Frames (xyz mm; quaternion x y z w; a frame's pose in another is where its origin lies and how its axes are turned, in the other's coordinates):
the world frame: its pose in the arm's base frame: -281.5 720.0 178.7 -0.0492 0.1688 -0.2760 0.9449
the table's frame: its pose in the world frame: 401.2 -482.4 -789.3 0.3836 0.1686 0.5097 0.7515
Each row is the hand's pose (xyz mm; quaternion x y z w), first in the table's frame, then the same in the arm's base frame.
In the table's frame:
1: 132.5 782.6 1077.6 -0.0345 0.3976 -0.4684 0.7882
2: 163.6 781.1 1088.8 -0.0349 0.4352 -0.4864 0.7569
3: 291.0 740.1 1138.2 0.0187 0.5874 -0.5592 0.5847
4: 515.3 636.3 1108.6 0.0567 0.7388 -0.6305 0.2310
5: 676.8 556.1 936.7 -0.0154 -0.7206 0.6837 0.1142
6: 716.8 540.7 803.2 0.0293 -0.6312 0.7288 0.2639
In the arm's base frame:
1: 82.7 -183.1 591.8 0.1559 0.7039 -0.0463 0.6914
2: 114.8 -175.1 591.1 0.1299 0.7373 -0.0504 0.6611
3: 253.5 -162.5 560.0 0.0506 0.8741 -0.0875 0.4751
4: 440.7 -75.9 420.6 -0.1246 0.9691 -0.1571 0.1434
5: 496.5 87.3 240.9 0.3247 -0.8990 0.2712 0.1136
6: 461.4 192.5 155.1 0.4221 -0.8047 0.3710 0.1916

